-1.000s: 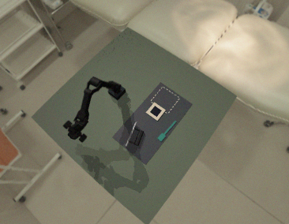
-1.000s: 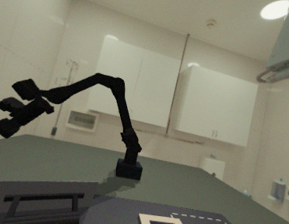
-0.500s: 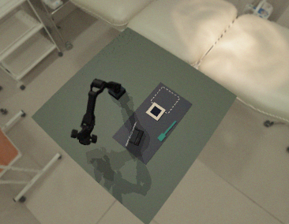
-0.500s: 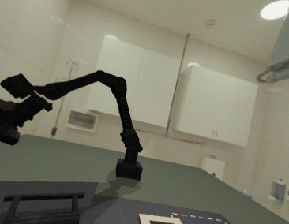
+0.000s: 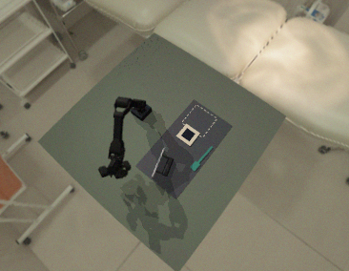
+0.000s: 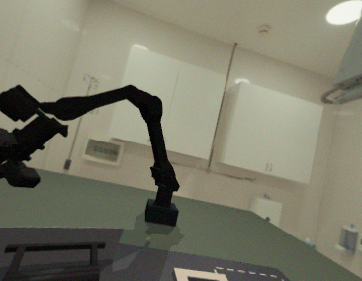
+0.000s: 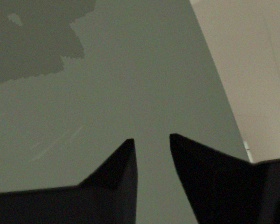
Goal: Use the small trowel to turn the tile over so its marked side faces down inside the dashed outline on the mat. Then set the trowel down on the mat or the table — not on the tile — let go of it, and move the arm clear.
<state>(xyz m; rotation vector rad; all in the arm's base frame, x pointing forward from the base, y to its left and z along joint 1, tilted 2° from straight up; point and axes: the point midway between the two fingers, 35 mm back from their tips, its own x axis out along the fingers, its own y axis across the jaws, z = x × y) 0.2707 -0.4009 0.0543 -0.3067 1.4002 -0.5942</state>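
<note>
Now: gripper tip 120 mm short of the dark grey mat, 500 mm to the right of it and 100 mm above it. Also, from my gripper tip: teal trowel: 260 mm ahead, 500 mm to the left, 70 mm below; tan tile: 70 mm ahead, 560 mm to the left, 70 mm below.
</note>
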